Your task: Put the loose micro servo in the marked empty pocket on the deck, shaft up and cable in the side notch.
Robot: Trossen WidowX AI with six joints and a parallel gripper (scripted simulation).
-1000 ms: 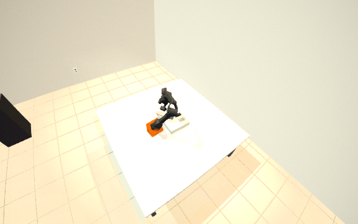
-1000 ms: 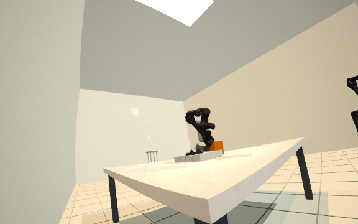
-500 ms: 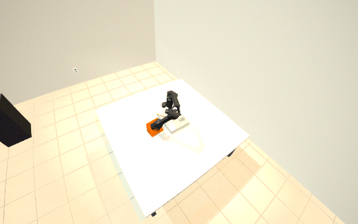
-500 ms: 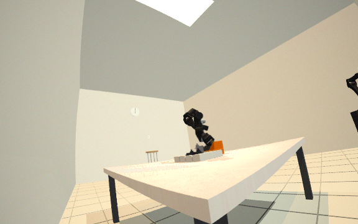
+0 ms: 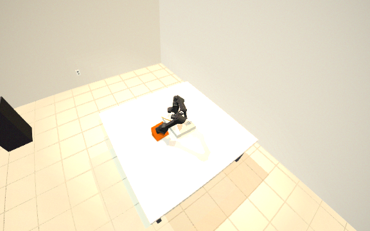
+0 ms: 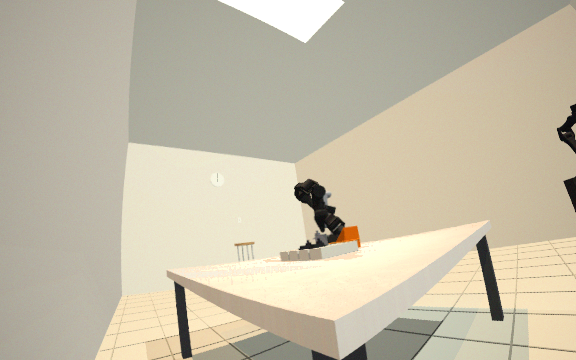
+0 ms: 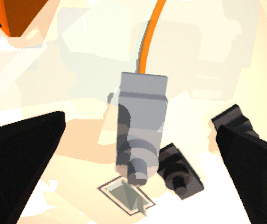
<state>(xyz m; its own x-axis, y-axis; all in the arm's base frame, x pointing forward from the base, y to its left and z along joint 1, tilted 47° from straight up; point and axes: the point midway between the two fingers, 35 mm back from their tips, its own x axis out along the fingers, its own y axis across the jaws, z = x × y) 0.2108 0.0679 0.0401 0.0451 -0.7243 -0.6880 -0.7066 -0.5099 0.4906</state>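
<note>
Now: the white robot deck 2 cm to the right of my gripper tip and 9 cm below it.
</note>
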